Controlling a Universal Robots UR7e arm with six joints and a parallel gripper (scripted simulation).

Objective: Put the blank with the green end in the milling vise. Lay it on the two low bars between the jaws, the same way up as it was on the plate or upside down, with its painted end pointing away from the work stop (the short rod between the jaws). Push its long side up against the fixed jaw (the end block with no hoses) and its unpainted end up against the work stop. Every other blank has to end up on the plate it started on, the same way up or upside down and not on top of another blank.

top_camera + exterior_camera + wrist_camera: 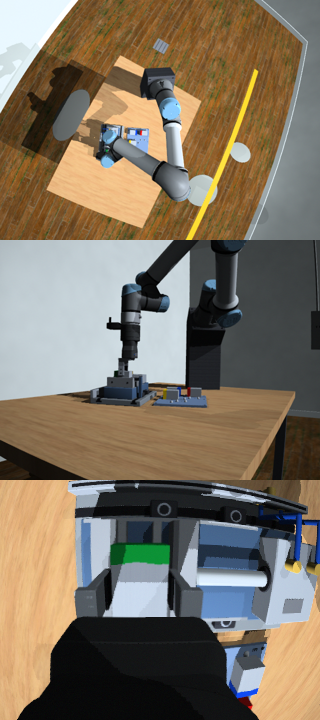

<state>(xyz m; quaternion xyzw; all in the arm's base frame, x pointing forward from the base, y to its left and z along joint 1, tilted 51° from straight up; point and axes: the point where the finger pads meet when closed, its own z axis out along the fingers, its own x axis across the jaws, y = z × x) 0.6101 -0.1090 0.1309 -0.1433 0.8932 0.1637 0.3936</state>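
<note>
The green-ended blank lies 2 cm below my hand. Round my hand: blue plate: 19 cm behind, 15 cm to the left, 12 cm below; then yellow-ended blank: 16 cm behind, 11 cm to the left, 9 cm below; then blue-ended blank: 24 cm behind, 6 cm to the left, 9 cm below.
</note>
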